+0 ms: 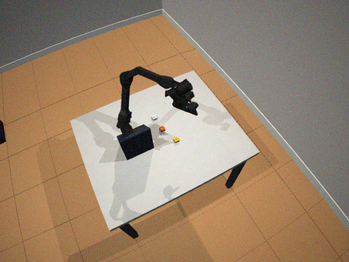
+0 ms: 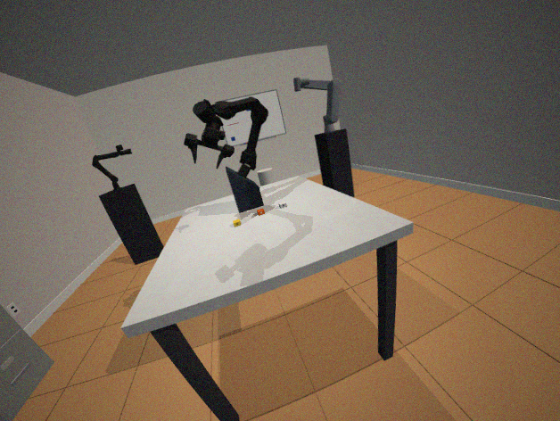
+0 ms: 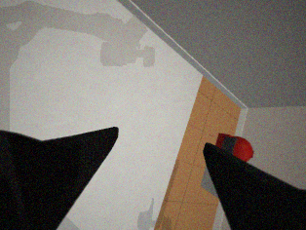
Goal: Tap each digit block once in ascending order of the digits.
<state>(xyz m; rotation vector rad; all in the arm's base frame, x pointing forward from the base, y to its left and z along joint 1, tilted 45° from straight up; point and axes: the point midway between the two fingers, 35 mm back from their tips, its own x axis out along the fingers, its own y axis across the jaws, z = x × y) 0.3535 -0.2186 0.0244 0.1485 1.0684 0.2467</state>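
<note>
The white block is 29 cm to the left of my gripper tip, 29 cm below it and 13 cm behind it. Also, from my gripper tip: yellow block: 29 cm below, 9 cm behind, 4 cm to the left; orange block: 29 cm below, 17 cm to the left, 13 cm behind.
</note>
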